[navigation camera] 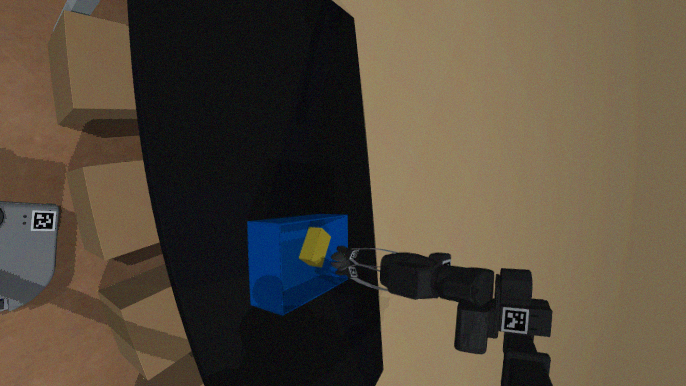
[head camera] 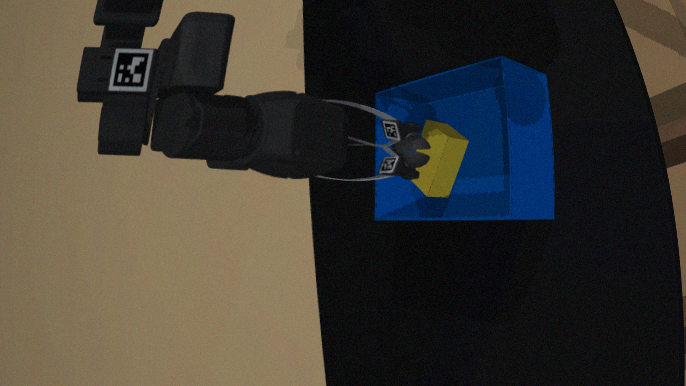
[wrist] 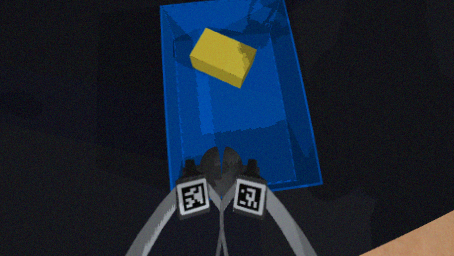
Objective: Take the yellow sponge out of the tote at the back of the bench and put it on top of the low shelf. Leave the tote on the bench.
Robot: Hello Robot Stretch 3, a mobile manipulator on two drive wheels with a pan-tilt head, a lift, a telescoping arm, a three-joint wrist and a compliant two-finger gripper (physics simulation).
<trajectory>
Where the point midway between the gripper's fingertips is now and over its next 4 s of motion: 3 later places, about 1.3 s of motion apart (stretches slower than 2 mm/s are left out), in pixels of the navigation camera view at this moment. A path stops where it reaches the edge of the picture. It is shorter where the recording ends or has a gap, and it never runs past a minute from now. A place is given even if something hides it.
The gripper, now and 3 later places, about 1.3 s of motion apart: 334, 259; 334, 257; 357, 252; 365, 251
</trajectory>
